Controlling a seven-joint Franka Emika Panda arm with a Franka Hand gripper.
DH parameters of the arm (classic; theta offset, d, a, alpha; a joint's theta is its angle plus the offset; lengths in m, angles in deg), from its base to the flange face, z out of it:
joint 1: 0 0.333 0 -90
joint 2: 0 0 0 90
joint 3: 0 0.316 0.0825 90
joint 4: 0 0 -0.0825 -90
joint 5: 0 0.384 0 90
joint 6: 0 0 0.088 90
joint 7: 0 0.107 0 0
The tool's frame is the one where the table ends.
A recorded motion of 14 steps. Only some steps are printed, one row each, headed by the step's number.
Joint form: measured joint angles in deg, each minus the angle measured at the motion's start. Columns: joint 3, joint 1, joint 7, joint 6, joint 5, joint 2, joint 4.
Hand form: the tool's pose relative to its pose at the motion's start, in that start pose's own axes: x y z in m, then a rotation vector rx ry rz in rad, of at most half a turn. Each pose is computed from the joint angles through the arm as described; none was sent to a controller.
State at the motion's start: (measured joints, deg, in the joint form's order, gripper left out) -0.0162 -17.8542 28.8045 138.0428 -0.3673 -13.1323 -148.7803
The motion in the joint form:
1: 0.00 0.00 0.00 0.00 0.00 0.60 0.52
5: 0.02 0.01 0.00 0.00 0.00 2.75 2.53
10: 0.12 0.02 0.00 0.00 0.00 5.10 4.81
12: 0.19 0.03 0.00 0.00 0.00 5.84 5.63
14: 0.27 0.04 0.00 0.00 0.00 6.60 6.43
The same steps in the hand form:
1: 0.0026 -0.0014 0.0008 -0.0007 -0.0012 0.0000
5: 0.0125 -0.0070 0.0030 -0.0019 -0.0033 -0.0005
10: 0.0233 -0.0140 0.0053 -0.0026 -0.0043 -0.0025
12: 0.0271 -0.0167 0.0054 -0.0020 -0.0031 -0.0038
14: 0.0307 -0.0196 0.0059 -0.0017 -0.0024 -0.0054

